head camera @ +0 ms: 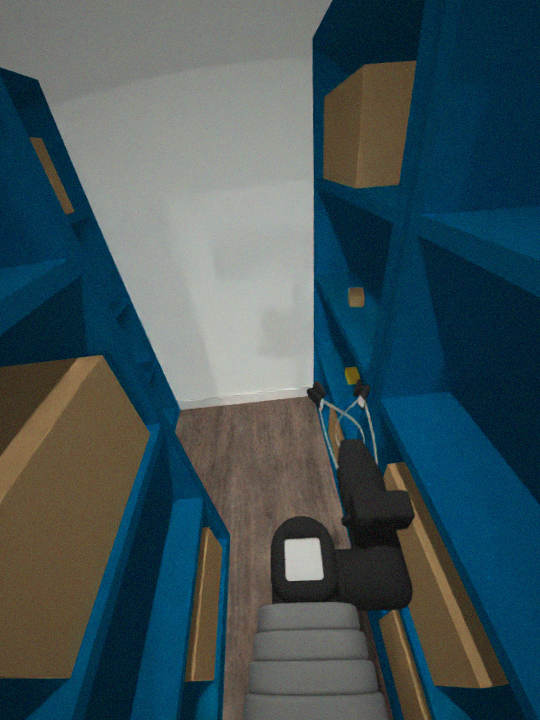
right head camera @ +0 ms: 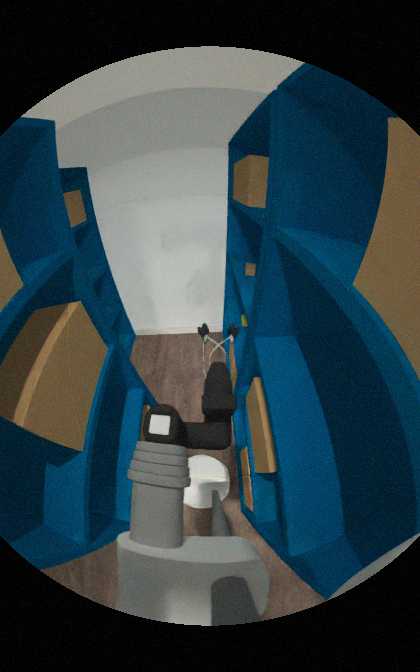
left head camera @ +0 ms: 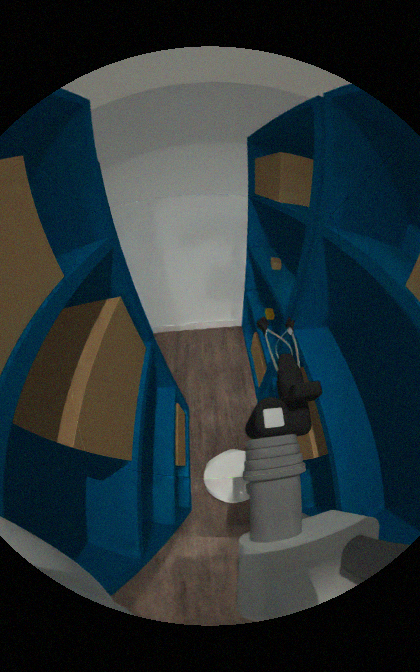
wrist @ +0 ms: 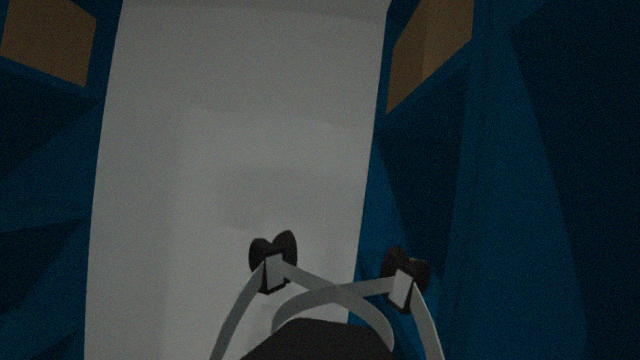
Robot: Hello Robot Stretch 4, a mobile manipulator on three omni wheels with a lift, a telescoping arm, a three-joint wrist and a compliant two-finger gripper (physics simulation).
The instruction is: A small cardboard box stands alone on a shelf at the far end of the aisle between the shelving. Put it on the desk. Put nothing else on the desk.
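Frame: origin at the robot's base, x back, y right, z up, level; centimetres.
Seen in the pictures: gripper, fingertip midpoint: [head camera: 336, 382] [wrist: 339, 258].
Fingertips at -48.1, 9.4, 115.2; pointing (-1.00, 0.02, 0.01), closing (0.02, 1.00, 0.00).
A point is followed by its place in that frame, as x, y, z.
The small cardboard box [head camera: 356, 297] @(-113.2, 31.1, 100.8) [left head camera: 276, 263] [right head camera: 250, 269] stands alone on a middle shelf [head camera: 361, 328] @(-96.0, 29.1, 96.4) in the far bay of the right-hand shelving. In the wrist view it is not clearly visible; a tiny brown patch shows behind the right fingertip. My gripper [head camera: 338, 390] @(-48.1, 9.4, 115.2) [left head camera: 276, 324] [right head camera: 218, 331] [wrist: 339, 258] @(-48.1, 9.4, 115.2) is open and empty, its fingertips wide apart. It points down the aisle along the right shelving, nearer to me than the box and lower in the head view. The desk does not show in these views.
A small yellow object [head camera: 352, 375] @(-114.8, 34.0, 55.1) [left head camera: 270, 314] [right head camera: 244, 320] lies on the shelf below the box. A large carton [head camera: 380, 125] @(-102.2, 29.8, 156.7) [left head camera: 284, 180] [right head camera: 251, 181] stands above it. Another large carton [head camera: 87, 523] @(-26.6, -36.4, 106.2) [left head camera: 102, 380] [right head camera: 65, 375] protrudes on the left. Blue shelving closely flanks both sides; a white wall [head camera: 244, 261] @(-156.3, -19.0, 106.6) ends the aisle.
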